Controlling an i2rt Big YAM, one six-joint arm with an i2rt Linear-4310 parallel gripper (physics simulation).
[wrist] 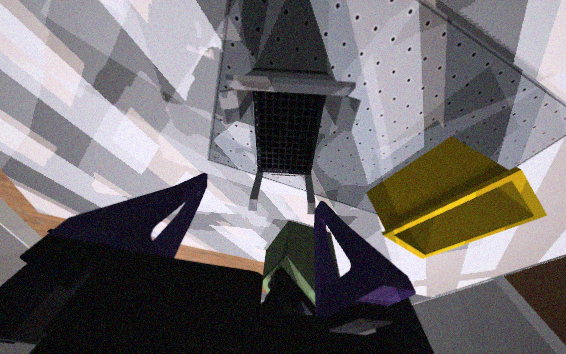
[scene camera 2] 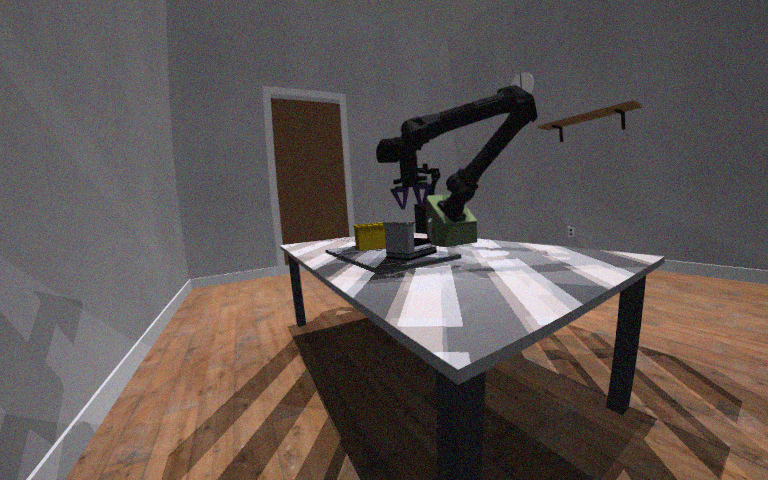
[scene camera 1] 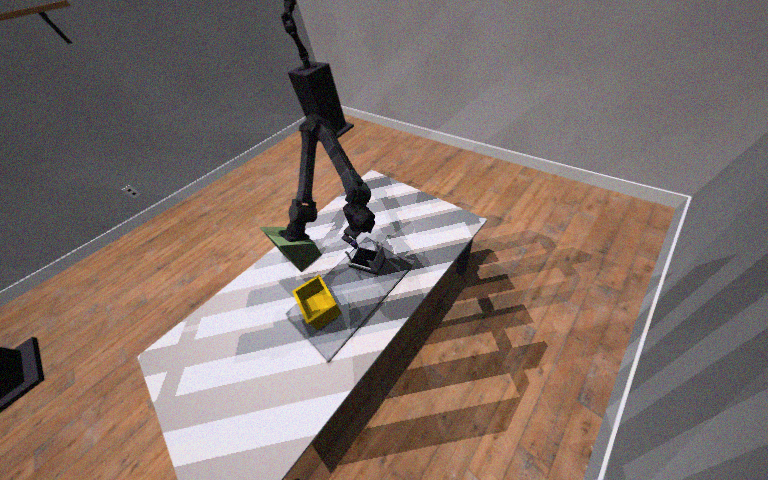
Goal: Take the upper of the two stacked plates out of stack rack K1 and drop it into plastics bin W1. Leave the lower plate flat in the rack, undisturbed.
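Frame: origin at the arm's base, x ahead, y left, z up, level; metres.
Seen in the pictures: gripper, fingertip midpoint: (wrist: 265,193) (scene camera 2: 412,208) (scene camera 1: 362,240); arm's base at its link origin: (wrist: 293,295) (scene camera 2: 451,211) (scene camera 1: 294,236).
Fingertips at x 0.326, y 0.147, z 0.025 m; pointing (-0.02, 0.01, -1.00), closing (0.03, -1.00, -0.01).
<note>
Offsets run from my fingertips to a thing's top centre. Level surfaces: height alone.
Stack rack K1 @(dz -0.037, dx +0.000, dy -0.015 m) (scene camera 1: 378,263) (scene camera 2: 399,237) (wrist: 300,85) is grey with a tall wall on one side and thin posts opposite. A black gridded plate @(dz -0.105, dx +0.007, dy -0.014 m) (scene camera 1: 365,257) (wrist: 290,132) lies flat in it. The lower plate cannot be told apart from it in the wrist view. Plastics bin W1 @(dz -0.057, dx -0.023, dy -0.300 m) (scene camera 1: 325,318) (scene camera 2: 369,237) (wrist: 440,182) is yellow, open-topped and beside the rack; its floor is partly hidden. My gripper (scene camera 1: 352,243) (scene camera 2: 411,206) (wrist: 265,193) is open and empty, pointing down above the rack, with its dark purple fingertips apart from the plate and rack.
The rack and bin stand on a grey perforated board @(dz -0.156, dx +0.024, dy -0.167 m) (scene camera 1: 362,305) (scene camera 2: 373,263) (wrist: 400,105) on the striped-lit table @(dz -0.170 m) (scene camera 1: 237,407) (scene camera 2: 532,294). The arm's green base block (scene camera 1: 303,254) (scene camera 2: 455,232) (wrist: 291,240) is at the table's edge. The rack's tall wall rises beside the plate.
</note>
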